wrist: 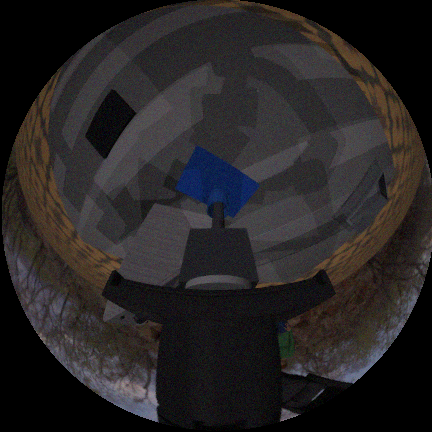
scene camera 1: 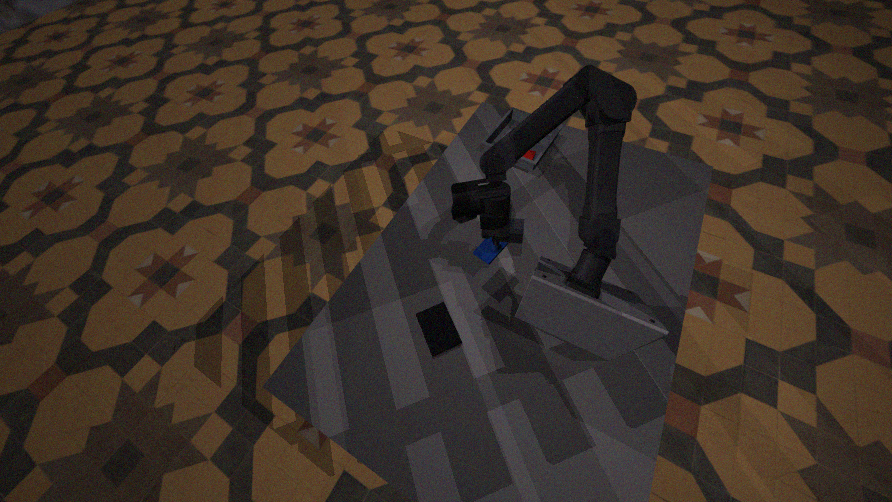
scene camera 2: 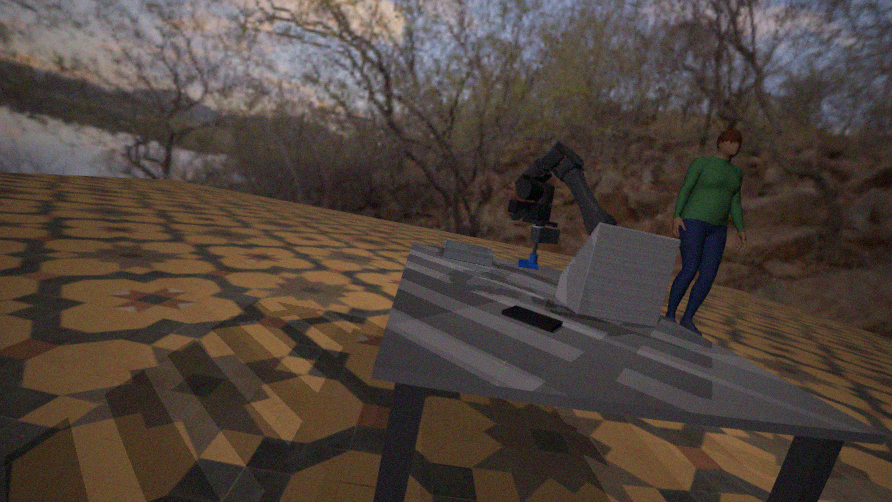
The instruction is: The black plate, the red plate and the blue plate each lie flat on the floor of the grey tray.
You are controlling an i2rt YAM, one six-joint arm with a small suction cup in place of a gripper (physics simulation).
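Frame: origin at the arm's base, x down, y ahead, z right, level; centimetres.
Seen in the pictures: hand, tool point: (wrist: 217,194) (scene camera 1: 496,249) (scene camera 2: 531,265); arm's base, link origin: (scene camera 1: 583,282) (scene camera 2: 612,256).
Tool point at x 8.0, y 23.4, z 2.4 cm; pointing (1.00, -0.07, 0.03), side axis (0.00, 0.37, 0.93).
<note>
Pixels of each thing's middle, then the offset from my tool point to it. Level surfaces: height alone.
- blue plate, body centre: (wrist: 216,184) (scene camera 1: 490,248) (scene camera 2: 527,264) dx -0.4, dy +1.6, dz -0.7 cm
- black plate, body centre: (scene camera 2: 532,317) (wrist: 105,124) (scene camera 1: 438,328) dx +9.0, dy +3.9, dz -26.0 cm
- red plate, body centre: (scene camera 1: 519,155) dx +8.7, dy +13.7, dz +46.5 cm
- grey tray, body centre: (scene camera 1: 521,138) (scene camera 2: 467,252) (wrist: 368,203) dx +7.0, dy +16.3, dz +53.3 cm
- grey table, surface height: dx +9.5 cm
My suction gripper (scene camera 1: 496,241) (scene camera 2: 533,255) (wrist: 217,201) is shut on the blue plate (scene camera 1: 485,251) (scene camera 2: 525,264) (wrist: 215,172), which hangs roughly level from the cup above the table. The black plate (scene camera 1: 438,329) (scene camera 2: 531,318) (wrist: 110,124) lies flat on the table, apart from the tray. The red plate (scene camera 1: 529,154) shows in part inside the grey tray (scene camera 1: 527,166) (scene camera 2: 468,252) (wrist: 359,201) in scene camera 1, partly hidden by the arm; whether it lies fully flat is hard to tell. The tray's walls hide its inside in scene camera 2.
A large grey block (scene camera 1: 580,318) (scene camera 2: 630,274) (wrist: 157,240) stands at the arm's base. The tray stands near one end of the grey table (scene camera 1: 368,437) (scene camera 2: 474,368). A person (scene camera 2: 710,187) in a green top stands beyond the table. Striped shadows cross the table top.
</note>
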